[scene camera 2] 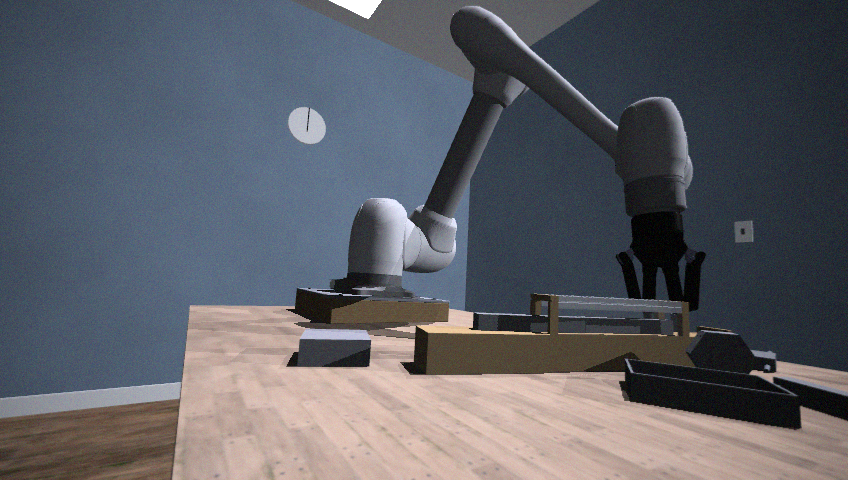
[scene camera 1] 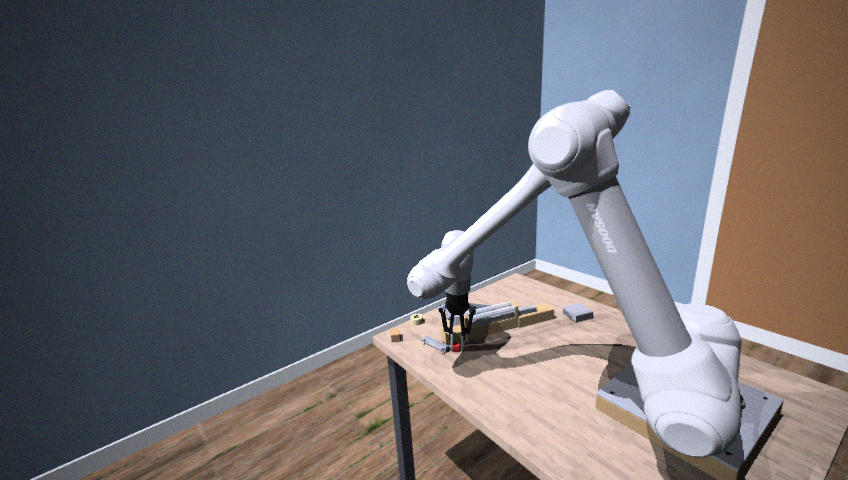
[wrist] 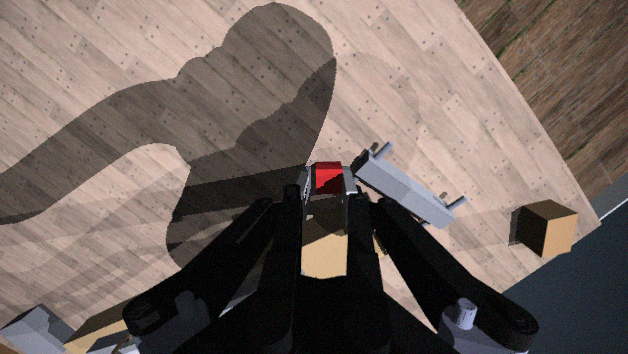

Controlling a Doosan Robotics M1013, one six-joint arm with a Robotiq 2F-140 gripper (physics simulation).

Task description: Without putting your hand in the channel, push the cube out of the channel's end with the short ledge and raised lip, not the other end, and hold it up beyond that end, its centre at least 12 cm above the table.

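Note:
The red cube (scene camera 1: pixel 456 347) (wrist: pixel 328 179) is at table level beside the near end of the tan channel block (scene camera 1: pixel 535 317) (scene camera 2: pixel 493 352) (wrist: pixel 325 257), outside the channel. My gripper (scene camera 1: pixel 457 345) (wrist: pixel 326 179) points down and is shut on the red cube, with a pad against each side. In scene camera 2 the gripper's fingertips and the cube are hidden behind the channel block. Clear bars run over part of the channel. I cannot make out the short ledge and raised lip.
A grey bar with pegs (scene camera 1: pixel 434 343) (wrist: pixel 407 190) lies close beside the right finger in the wrist view. A wooden block (scene camera 1: pixel 395 335) (wrist: pixel 559 232), a yellow ring, a grey block (scene camera 1: pixel 577 312) (scene camera 2: pixel 333 349), a dark tray (scene camera 2: pixel 708 392) and a dark hexagonal piece (scene camera 2: pixel 720 352) stand around.

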